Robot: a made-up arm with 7 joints. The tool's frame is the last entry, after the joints. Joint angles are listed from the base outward.
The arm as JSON. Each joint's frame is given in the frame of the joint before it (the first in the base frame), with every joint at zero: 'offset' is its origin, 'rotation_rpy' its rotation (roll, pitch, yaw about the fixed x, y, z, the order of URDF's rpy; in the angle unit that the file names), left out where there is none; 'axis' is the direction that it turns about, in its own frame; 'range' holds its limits. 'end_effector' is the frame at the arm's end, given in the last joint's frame.
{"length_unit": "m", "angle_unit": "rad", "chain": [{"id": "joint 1", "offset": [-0.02, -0.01, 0.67], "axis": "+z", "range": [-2.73, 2.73]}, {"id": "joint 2", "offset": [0.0, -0.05, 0.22], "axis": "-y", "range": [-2.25, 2.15]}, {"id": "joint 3", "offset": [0.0, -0.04, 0.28], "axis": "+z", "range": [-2.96, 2.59]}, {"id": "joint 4", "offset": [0.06, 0.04, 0.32], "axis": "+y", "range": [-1.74, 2.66]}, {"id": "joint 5", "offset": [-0.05, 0.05, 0.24], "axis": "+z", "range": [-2.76, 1.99]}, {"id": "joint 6", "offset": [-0.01, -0.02, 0.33], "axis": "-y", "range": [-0.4, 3.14]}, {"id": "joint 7", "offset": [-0.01, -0.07, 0.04], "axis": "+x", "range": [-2.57, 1.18]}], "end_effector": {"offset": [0.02, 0.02, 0.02], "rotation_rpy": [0.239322, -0.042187, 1.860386]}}
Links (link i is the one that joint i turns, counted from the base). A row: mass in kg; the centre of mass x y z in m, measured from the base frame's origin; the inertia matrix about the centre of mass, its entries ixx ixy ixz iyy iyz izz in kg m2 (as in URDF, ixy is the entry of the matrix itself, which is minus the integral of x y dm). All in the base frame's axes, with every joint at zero. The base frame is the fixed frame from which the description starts. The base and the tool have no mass.
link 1: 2.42; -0.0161 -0.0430 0.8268; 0.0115 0 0 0.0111 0.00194 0.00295
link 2: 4.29; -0.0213 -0.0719 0.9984; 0.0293 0 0 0.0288 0.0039 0.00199
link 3: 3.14; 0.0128 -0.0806 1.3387; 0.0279 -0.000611 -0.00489 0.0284 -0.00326 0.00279
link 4: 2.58; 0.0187 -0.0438 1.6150; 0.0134 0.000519 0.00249 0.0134 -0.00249 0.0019
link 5: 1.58; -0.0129 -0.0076 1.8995; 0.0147 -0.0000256 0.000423 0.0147 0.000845 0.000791
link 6: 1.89; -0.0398 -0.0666 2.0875; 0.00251 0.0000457 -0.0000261 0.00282 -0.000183 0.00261
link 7: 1.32; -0.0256 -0.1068 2.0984; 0.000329 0 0 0.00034 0 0.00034
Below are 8 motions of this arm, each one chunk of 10 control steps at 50 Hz.
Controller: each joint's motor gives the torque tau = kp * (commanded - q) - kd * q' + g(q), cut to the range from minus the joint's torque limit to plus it. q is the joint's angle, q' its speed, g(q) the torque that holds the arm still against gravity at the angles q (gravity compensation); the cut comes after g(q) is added. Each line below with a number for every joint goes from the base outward.
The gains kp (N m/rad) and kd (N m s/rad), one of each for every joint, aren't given. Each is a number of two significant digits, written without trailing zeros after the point. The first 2 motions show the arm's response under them.
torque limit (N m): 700 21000 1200 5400 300 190 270
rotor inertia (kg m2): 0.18 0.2 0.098 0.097 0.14 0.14 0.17
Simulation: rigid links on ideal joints. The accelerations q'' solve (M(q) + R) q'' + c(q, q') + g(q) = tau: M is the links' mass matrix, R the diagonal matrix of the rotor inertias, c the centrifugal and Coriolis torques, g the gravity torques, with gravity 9.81 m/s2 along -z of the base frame. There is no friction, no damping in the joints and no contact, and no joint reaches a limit. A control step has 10 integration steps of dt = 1/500 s. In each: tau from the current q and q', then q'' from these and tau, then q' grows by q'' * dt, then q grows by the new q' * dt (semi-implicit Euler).
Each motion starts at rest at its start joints. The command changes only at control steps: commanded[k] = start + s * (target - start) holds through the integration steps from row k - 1 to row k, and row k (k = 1, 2, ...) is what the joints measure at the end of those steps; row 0 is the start. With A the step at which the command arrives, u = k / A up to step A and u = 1 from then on. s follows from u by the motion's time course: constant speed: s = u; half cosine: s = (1 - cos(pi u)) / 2; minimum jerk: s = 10 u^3 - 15 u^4 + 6 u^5; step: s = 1 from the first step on.
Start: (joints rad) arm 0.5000 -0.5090 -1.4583 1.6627 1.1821 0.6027 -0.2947
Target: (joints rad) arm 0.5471 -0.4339 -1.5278 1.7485 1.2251 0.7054 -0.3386
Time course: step
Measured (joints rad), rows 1 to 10:
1: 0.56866 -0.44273 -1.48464 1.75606 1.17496 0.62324 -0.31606
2: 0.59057 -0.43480 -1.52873 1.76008 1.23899 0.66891 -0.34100
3: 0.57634 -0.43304 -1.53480 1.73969 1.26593 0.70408 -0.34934
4: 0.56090 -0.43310 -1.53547 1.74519 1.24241 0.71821 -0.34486
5: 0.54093 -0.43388 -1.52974 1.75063 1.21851 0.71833 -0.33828
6: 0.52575 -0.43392 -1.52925 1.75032 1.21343 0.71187 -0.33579
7: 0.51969 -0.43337 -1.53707 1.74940 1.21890 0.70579 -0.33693
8: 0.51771 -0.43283 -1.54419 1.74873 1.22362 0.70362 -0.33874
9: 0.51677 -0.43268 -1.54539 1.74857 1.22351 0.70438 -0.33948
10: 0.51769 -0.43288 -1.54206 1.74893 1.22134 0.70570 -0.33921
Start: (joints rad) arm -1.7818 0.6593 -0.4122 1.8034 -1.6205 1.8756 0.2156
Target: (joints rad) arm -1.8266 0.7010 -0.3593 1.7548 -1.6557 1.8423 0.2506
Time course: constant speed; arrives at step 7
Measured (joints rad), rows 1 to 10:
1: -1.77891 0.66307 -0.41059 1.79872 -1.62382 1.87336 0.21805
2: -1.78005 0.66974 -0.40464 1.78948 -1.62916 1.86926 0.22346
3: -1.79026 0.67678 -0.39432 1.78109 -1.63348 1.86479 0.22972
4: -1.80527 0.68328 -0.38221 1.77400 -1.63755 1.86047 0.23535
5: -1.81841 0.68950 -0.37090 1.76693 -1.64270 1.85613 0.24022
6: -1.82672 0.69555 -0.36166 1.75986 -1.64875 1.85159 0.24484
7: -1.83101 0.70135 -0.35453 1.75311 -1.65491 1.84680 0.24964
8: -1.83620 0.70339 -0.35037 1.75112 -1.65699 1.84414 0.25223
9: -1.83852 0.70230 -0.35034 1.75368 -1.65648 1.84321 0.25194
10: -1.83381 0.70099 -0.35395 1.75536 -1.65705 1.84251 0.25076
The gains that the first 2 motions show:
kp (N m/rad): 1300 27000 1900 9800 310 260 510
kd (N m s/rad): 17 290 15 71 4.9 7.2 7.1
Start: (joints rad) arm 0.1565 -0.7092 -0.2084 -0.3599 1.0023 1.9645 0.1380
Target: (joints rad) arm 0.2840 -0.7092 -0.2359 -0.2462 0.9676 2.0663 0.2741
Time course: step
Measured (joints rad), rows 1 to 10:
1: 0.17767 -0.69342 -0.21023 -0.25977 0.94891 1.98512 0.20103
2: 0.20133 -0.71368 -0.23792 -0.23626 0.92808 2.02191 0.28208
3: 0.23322 -0.72257 -0.24959 -0.23023 0.96084 2.05831 0.30980
4: 0.26959 -0.71852 -0.24278 -0.23701 1.00454 2.08006 0.29450
5: 0.30619 -0.71024 -0.23609 -0.24691 1.01552 2.08432 0.27287
6: 0.33752 -0.70544 -0.23361 -0.25191 0.99154 2.07802 0.26498
7: 0.35783 -0.70571 -0.23552 -0.25120 0.96073 2.07026 0.26880
8: 0.36431 -0.70835 -0.23849 -0.24817 0.94812 2.06645 0.27464
9: 0.35757 -0.71041 -0.23968 -0.24590 0.95687 2.06691 0.27692
10: 0.34037 -0.71085 -0.23892 -0.24527 0.97335 2.06901 0.27599

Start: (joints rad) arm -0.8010 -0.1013 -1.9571 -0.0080 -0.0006 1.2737 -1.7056
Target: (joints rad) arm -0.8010 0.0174 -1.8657 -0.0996 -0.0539 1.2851 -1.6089
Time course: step
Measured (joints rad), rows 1 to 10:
1: -0.78792 -0.02975 -1.87771 -0.10719 -0.05366 1.27077 -1.66345
2: -0.77193 0.03668 -1.80350 -0.13307 -0.11918 1.27417 -1.60441
3: -0.81887 0.04522 -1.84096 -0.09208 -0.07663 1.28060 -1.58064
4: -0.84461 0.02692 -1.88660 -0.08162 0.00038 1.28305 -1.59121
5: -0.81557 0.01484 -1.87171 -0.09793 0.01569 1.28415 -1.60925
6: -0.78104 0.01149 -1.86028 -0.10633 -0.02735 1.28523 -1.61671
7: -0.77820 0.01291 -1.86277 -0.10367 -0.07533 1.28571 -1.61404
8: -0.79549 0.01590 -1.86731 -0.09985 -0.09222 1.28549 -1.60918
9: -0.80802 0.01838 -1.86775 -0.09851 -0.07926 1.28516 -1.60704
10: -0.80846 0.01917 -1.86591 -0.09866 -0.05598 1.28503 -1.60754

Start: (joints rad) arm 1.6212 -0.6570 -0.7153 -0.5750 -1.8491 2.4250 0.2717
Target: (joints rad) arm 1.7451 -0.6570 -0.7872 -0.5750 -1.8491 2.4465 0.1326
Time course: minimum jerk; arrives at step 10
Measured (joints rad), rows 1 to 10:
1: 1.62132 -0.65696 -0.71567 -0.57497 -1.84899 2.42510 0.27115
2: 1.62229 -0.65680 -0.71812 -0.57480 -1.84834 2.42578 0.26726
3: 1.62586 -0.65663 -0.72458 -0.57442 -1.84702 2.42758 0.25614
4: 1.63431 -0.65668 -0.73579 -0.57387 -1.84578 2.43059 0.23619
5: 1.64944 -0.65706 -0.75068 -0.57330 -1.84587 2.43430 0.20957
6: 1.67163 -0.65763 -0.76668 -0.57302 -1.84803 2.43790 0.18105
7: 1.69936 -0.65814 -0.78059 -0.57328 -1.85171 2.44070 0.15588
8: 1.72939 -0.65836 -0.78973 -0.57417 -1.85531 2.44240 0.13803
9: 1.75744 -0.65812 -0.79288 -0.57555 -1.85698 2.44312 0.12925
10: 1.77920 -0.65743 -0.79100 -0.57702 -1.85559 2.44338 0.12835

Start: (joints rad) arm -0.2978 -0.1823 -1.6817 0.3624 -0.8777 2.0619 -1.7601
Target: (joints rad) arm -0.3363 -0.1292 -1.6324 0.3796 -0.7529 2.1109 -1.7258
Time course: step
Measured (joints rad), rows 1 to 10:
1: -0.27132 -0.14783 -1.59894 0.38028 -0.86327 2.06881 -1.74484
2: -0.28789 -0.13020 -1.62656 0.36889 -0.79843 2.08608 -1.72400
3: -0.33468 -0.12427 -1.64194 0.37680 -0.73395 2.10241 -1.71606
4: -0.37998 -0.12419 -1.64705 0.38709 -0.70137 2.11497 -1.71985
5: -0.39695 -0.12335 -1.64950 0.38719 -0.70162 2.12259 -1.72595
6: -0.38626 -0.12318 -1.64705 0.38274 -0.71873 2.12443 -1.72834
7: -0.36139 -0.12593 -1.63883 0.38026 -0.73877 2.12147 -1.72731
8: -0.33448 -0.13001 -1.62938 0.37925 -0.75565 2.11602 -1.72572
9: -0.31371 -0.13272 -1.62333 0.37793 -0.76747 2.11036 -1.72519
10: -0.30443 -0.13327 -1.62212 0.37687 -0.77281 2.10620 -1.72551

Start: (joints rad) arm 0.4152 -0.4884 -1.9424 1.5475 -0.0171 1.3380 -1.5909
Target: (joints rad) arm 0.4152 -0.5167 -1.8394 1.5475 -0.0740 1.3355 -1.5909
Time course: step
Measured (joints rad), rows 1 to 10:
1: 0.38559 -0.50902 -1.92100 1.54152 -0.02811 1.33965 -1.59036
2: 0.36331 -0.51375 -1.86185 1.54823 -0.05609 1.33846 -1.59002
3: 0.35778 -0.51704 -1.81439 1.55531 -0.07617 1.33331 -1.59058
4: 0.37508 -0.51889 -1.79931 1.55473 -0.08199 1.32817 -1.59140
5: 0.40969 -0.51880 -1.81228 1.54984 -0.08110 1.32668 -1.59170
6: 0.44581 -0.51795 -1.83284 1.54452 -0.08038 1.32983 -1.59138
7: 0.46977 -0.51751 -1.84307 1.54188 -0.08217 1.33543 -1.59089
8: 0.47666 -0.51779 -1.83772 1.54249 -0.08502 1.34017 -1.59067
9: 0.47025 -0.51851 -1.82385 1.54492 -0.08687 1.34188 -1.59082
10: 0.45808 -0.51908 -1.81307 1.54727 -0.08670 1.34059 -1.59114

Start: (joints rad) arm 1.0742 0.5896 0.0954 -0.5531 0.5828 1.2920 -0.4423
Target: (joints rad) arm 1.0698 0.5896 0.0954 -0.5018 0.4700 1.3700 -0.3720
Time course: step
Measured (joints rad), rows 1 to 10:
1: 1.07395 0.59601 0.10183 -0.50663 0.52283 1.31435 -0.40986
2: 1.07346 0.58619 0.09717 -0.49583 0.46699 1.34375 -0.36769
3: 1.07362 0.58367 0.08932 -0.49551 0.45439 1.36707 -0.35303
4: 1.07093 0.58715 0.09376 -0.49997 0.46597 1.37788 -0.36101
5: 1.06866 0.59101 0.09711 -0.50395 0.47424 1.37828 -0.37262
6: 1.06742 0.59201 0.09666 -0.50454 0.47063 1.37417 -0.37712
7: 1.06664 0.59073 0.09521 -0.50279 0.46404 1.37041 -0.37525
8: 1.06619 0.58925 0.09421 -0.50115 0.46353 1.36885 -0.37204
9: 1.06609 0.58876 0.09413 -0.50077 0.46876 1.36900 -0.37063
10: 1.06643 0.58911 0.09467 -0.50127 0.47384 1.36967 -0.37102

